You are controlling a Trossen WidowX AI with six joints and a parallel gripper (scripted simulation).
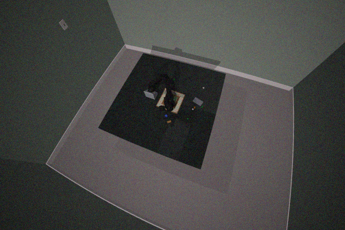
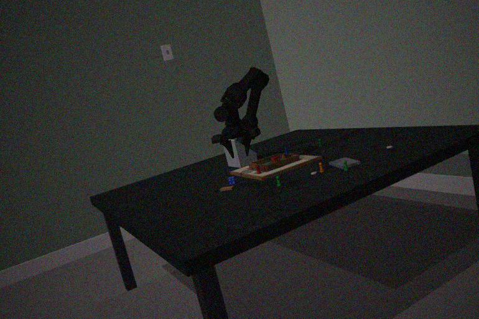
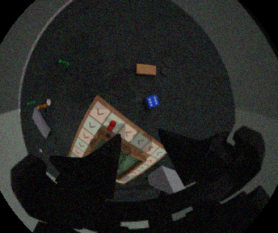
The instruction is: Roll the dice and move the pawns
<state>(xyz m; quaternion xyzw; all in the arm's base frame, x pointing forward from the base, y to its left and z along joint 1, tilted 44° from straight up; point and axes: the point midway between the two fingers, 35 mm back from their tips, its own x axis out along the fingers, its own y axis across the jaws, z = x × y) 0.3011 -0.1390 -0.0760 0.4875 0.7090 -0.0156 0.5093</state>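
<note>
Right now the red pawn is 40 mm ahead of my gripper tip, 50 mm to the left of it and 60 mm below it. Also, from my gripper tip: orange pawn 280 mm ahead, 170 mm to the left, 80 mm below; blue pawn 100 mm behind, 270 mm to the left, 60 mm below; small wooden piece 60 mm ahead, 110 mm to the right, 90 mm below.
</note>
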